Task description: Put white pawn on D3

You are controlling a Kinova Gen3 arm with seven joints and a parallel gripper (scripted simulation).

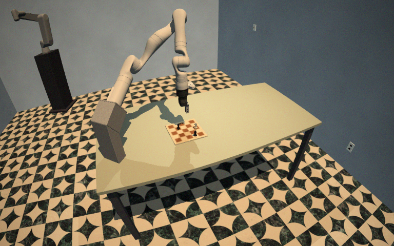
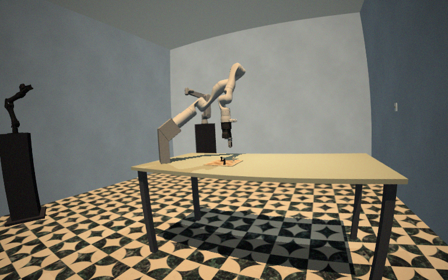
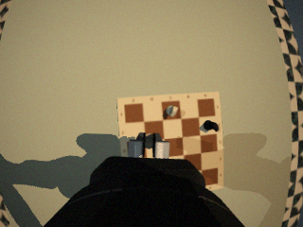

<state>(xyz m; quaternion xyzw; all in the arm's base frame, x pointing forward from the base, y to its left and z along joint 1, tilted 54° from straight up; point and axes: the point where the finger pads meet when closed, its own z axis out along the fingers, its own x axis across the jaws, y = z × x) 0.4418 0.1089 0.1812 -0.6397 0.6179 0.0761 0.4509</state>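
The chessboard lies 1 cm behind my hand, 6 cm to the right of it and 13 cm below it. Also, from my hand: pale grey piece: 5 cm ahead, 3 cm to the right, 11 cm below; then white pawn: 1 cm below.
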